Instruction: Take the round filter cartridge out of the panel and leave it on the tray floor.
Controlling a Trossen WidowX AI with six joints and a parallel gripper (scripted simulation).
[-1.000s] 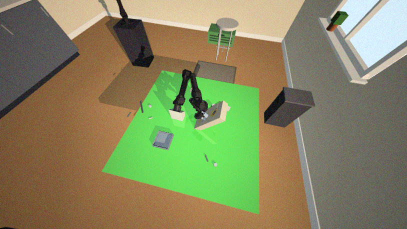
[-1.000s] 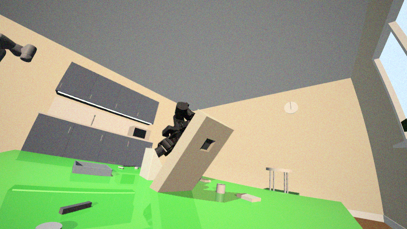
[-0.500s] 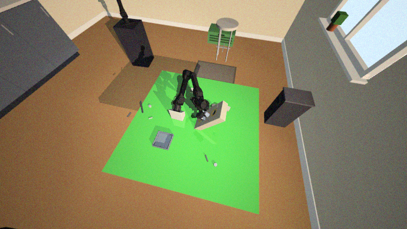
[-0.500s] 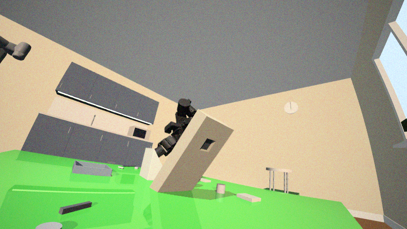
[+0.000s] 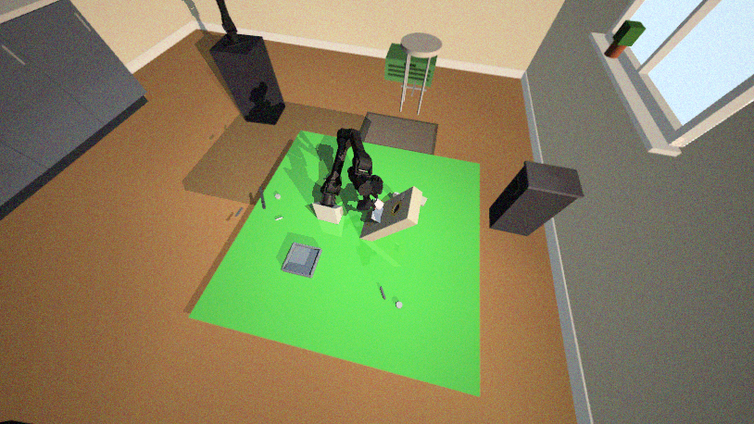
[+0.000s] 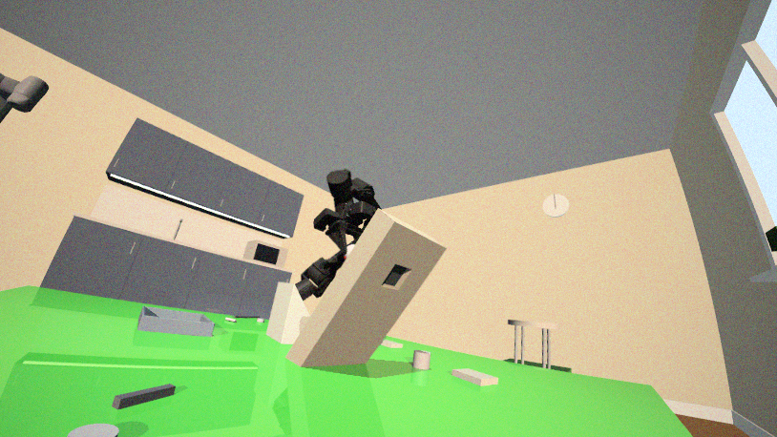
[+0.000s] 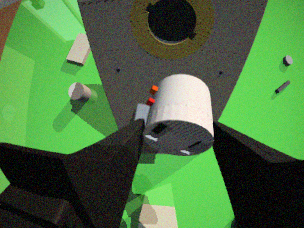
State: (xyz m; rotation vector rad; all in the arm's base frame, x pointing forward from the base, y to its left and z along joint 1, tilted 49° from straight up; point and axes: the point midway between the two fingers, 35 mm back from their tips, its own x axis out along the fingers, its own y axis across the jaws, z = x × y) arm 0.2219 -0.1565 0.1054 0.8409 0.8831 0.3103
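Right now the grey tray is 340 mm behind my gripper tip, 250 mm to the right of it and 240 mm below it. The rest, counted from my gripper tip: grey round filter cartridge (right at my gripper tip); beige service panel (60 mm ahead, 100 mm below).
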